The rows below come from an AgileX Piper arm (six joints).
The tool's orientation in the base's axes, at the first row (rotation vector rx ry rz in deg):
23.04 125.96 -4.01
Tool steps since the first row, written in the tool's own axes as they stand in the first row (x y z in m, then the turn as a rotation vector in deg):
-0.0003 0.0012 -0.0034 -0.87 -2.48 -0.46
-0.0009 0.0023 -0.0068 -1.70 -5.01 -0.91
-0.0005 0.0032 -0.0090 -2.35 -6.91 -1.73
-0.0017 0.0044 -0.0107 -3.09 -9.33 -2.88
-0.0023 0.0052 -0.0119 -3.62 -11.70 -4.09
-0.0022 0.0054 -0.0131 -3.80 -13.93 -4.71
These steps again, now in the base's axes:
-0.0021 0.0017 0.0024 -0.63 -2.49 0.74
-0.0040 0.0032 0.0051 -1.29 -5.01 1.43
-0.0056 0.0046 0.0062 -2.14 -6.82 2.27
-0.0059 0.0058 0.0083 -3.35 -9.08 3.34
-0.0062 0.0066 0.0096 -4.72 -11.23 4.28
-0.0071 0.0070 0.0103 -5.78 -13.27 4.60

